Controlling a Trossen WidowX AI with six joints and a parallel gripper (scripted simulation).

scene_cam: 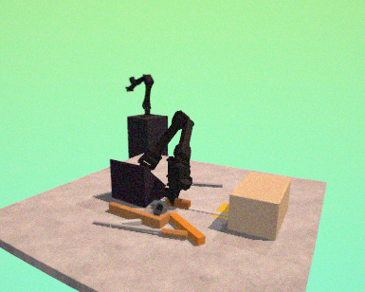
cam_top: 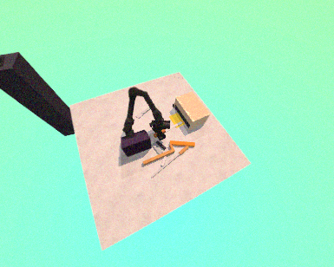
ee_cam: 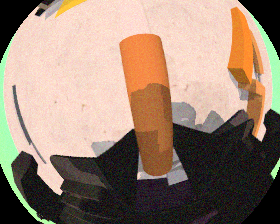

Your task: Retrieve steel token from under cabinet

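Right now the dark-handled tool is 80 mm to the right of my gripper tip and 20 mm behind it. Also, from my gripper tip: orange bar 190 mm ahead, 150 mm to the right, 10 mm above.
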